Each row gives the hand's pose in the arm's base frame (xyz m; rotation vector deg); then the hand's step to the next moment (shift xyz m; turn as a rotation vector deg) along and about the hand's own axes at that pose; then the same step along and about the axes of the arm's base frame.
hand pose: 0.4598 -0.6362 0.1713 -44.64 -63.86 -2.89
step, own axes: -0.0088 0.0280 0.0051 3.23 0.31 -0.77
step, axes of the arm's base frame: 0.0033 0.0207 -0.0211 2.24 0.86 2.31
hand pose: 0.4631 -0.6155 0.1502 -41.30 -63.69 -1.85
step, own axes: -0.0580 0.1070 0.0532 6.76 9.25 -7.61
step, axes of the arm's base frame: -0.0304 0.0932 -0.0896 12.69 5.22 -1.02
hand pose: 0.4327 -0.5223 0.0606 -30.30 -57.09 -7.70
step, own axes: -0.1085 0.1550 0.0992 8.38 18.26 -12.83
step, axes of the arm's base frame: -0.0818 0.1681 -0.1033 20.65 10.72 -5.19
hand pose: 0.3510 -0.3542 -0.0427 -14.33 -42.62 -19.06
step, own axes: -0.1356 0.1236 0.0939 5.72 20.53 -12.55
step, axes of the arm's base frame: -0.1041 0.1732 -0.0406 19.52 13.44 -7.08
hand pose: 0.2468 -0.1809 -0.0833 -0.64 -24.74 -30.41
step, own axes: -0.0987 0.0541 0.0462 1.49 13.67 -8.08
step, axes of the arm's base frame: -0.0681 0.1005 0.0078 11.09 10.12 -5.39
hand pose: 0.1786 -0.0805 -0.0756 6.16 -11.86 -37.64
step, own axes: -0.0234 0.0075 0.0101 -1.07 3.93 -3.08
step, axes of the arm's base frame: -0.0159 0.0200 0.0074 2.20 3.86 -2.52
